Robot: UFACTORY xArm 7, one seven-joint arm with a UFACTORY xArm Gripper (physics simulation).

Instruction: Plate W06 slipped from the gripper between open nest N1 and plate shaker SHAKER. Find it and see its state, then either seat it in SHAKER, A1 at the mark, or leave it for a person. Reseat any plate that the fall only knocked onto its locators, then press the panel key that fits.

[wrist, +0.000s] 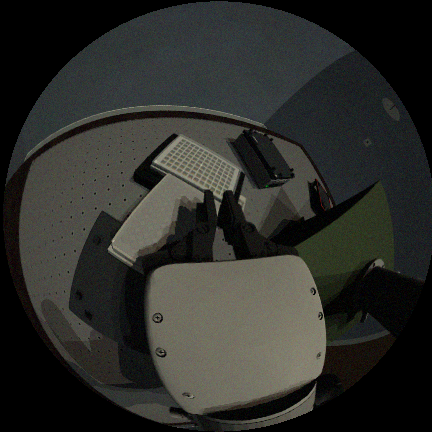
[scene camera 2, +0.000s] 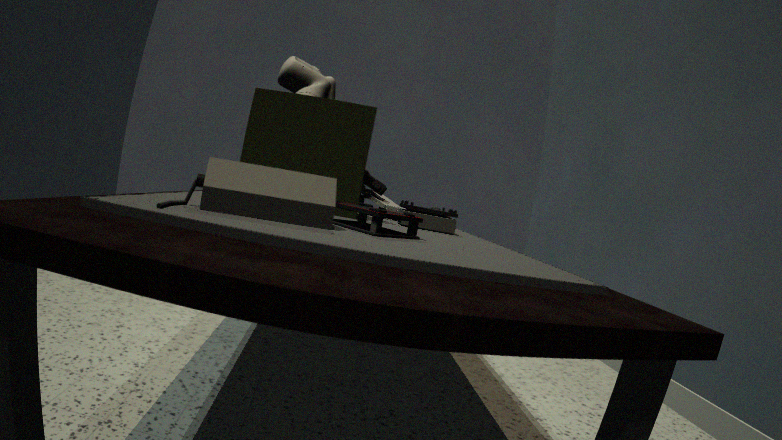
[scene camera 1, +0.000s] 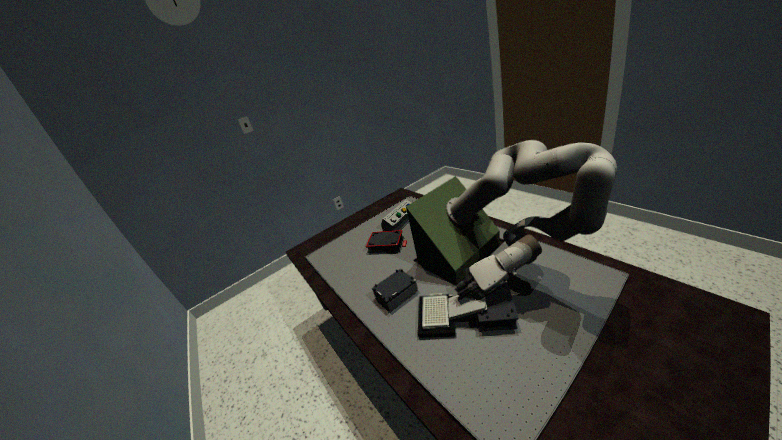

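Pixels of known places: gripper, fingertip midpoint: (wrist: 215,201) (scene camera 2: 383,191) (scene camera 1: 457,293); arm's base at its link origin: (wrist: 368,285) (scene camera 2: 295,136) (scene camera 1: 459,211).
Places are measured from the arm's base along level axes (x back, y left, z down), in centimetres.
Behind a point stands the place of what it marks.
Note:
A pale, smooth-faced plate (scene camera 1: 469,308) @(x -26.3, y 30.9, z 12.0 cm) (wrist: 150,215) @(x -25.7, y 30.9, z 11.9 cm), probably W06, lies slanted between a welled plate (scene camera 1: 435,311) @(x -34.2, y 22.8, z 14.2 cm) (wrist: 197,162) @(x -34.0, y 22.8, z 14.2 cm) and a dark block (scene camera 1: 498,315) @(x -21.4, y 38.7, z 12.7 cm) (wrist: 97,275) @(x -21.1, y 37.6, z 12.7 cm). One end meets the welled plate's side and the other reaches the dark block. The welled plate lies wells up on a black nest (scene camera 1: 436,333) @(x -38.7, y 28.7, z 16.0 cm) (wrist: 142,172) @(x -33.8, y 31.0, z 15.9 cm); its exact seating cannot be told. My gripper (scene camera 1: 458,291) @(x -25.6, y 24.7, z 10.1 cm) (wrist: 215,201) @(x -25.6, y 24.7, z 10.1 cm) is shut and empty, low beside the pale plate's edge. A dark box with corner locators (scene camera 1: 394,288) @(x -39.5, y 5.2, z 12.6 cm) (wrist: 265,159) @(x -35.3, y 7.7, z 12.6 cm) shows a green light in the wrist view. Labels are unreadable.
The green mounting block (scene camera 1: 442,229) @(x -12.2, y 2.9, z 1.2 cm) (scene camera 2: 308,136) @(x -5.7, y -9.3, z 0.3 cm) (wrist: 350,250) @(x -12.0, y 5.3, z 3.5 cm) stands close beside my gripper. A red-edged stand (scene camera 1: 384,239) @(x -25.3, y -27.8, z 14.1 cm) (scene camera 2: 382,213) @(x -27.2, y -38.2, z 14.1 cm) (wrist: 321,196) @(x -26.2, y -25.3, z 14.1 cm) and the key panel (scene camera 1: 398,213) @(x -9.3, y -38.4, z 10.8 cm) (scene camera 2: 267,191) @(x -8.8, y -45.3, z 13.6 cm) are farther along the grey mat (scene camera 1: 524,377) @(x -29.0, y 54.9, z 18.1 cm).

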